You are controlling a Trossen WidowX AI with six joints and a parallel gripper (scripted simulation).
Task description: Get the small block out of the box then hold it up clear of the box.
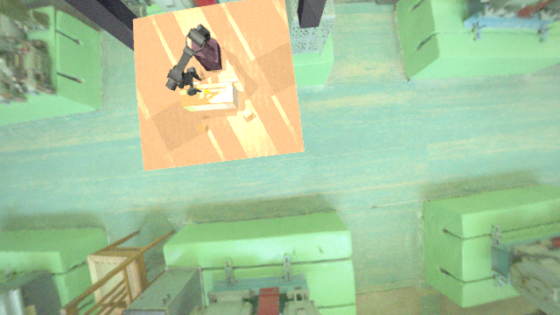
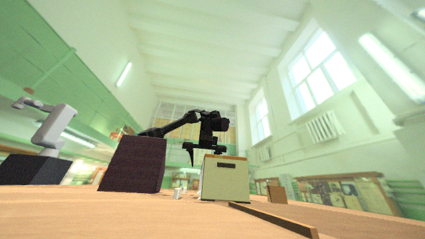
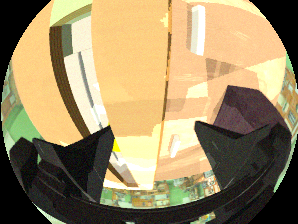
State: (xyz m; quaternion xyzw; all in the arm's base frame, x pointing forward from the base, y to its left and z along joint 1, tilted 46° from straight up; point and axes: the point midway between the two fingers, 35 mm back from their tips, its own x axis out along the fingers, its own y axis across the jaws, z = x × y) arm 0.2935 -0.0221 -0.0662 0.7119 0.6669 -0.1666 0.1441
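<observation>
Now: gripper tip 5 cm short of the yellow block, 3 cm to the right of it and 2 cm above it. From my gripper tip the other things lie so: flat wooden strip: 6 cm ahead, 32 cm to the right, 10 cm below; pale box: 4 cm ahead, 4 cm to the left, 4 cm below.
</observation>
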